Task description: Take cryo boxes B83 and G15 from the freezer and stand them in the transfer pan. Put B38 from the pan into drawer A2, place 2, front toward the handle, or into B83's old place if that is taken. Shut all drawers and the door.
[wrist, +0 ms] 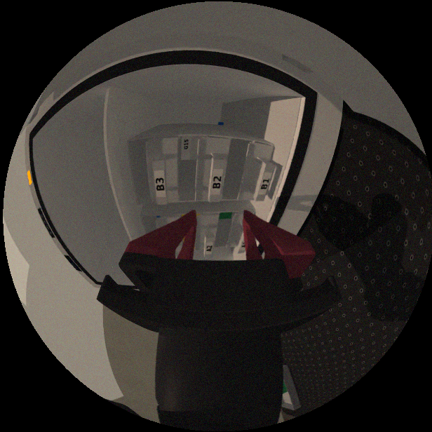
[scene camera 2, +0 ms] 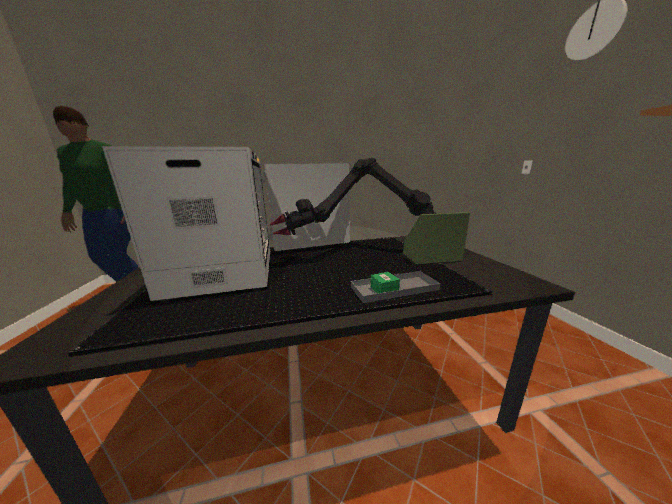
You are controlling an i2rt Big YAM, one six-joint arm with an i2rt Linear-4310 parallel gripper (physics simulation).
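Observation:
The white freezer (scene camera 2: 187, 244) stands at the left of the table with its door (scene camera 2: 309, 187) open. In the wrist view, seen rolled sideways, its drawer fronts B3 (wrist: 160, 183), B2 (wrist: 217, 181) and B1 (wrist: 265, 181) show, with A2 (wrist: 209, 247) below, between the fingers. A grey box labelled G15 (wrist: 186, 145) shows between the B3 and B2 fronts. A green patch (wrist: 225, 215) shows near the fingertips. My gripper (scene camera 2: 273, 228) (wrist: 219, 215) is partly open and empty, at the freezer's opening. A green box (scene camera 2: 384, 282) sits in the grey pan (scene camera 2: 422, 283); its label is unreadable. B83 cannot be made out.
A green panel (scene camera 2: 438, 238) stands by the arm's base at the right rear. The black perforated mat (scene camera 2: 303, 301) (wrist: 370, 165) lies under the freezer and pan. The freezer's dark opening rim (wrist: 311, 115) surrounds the drawers. A person (scene camera 2: 89, 173) is behind the freezer at the left.

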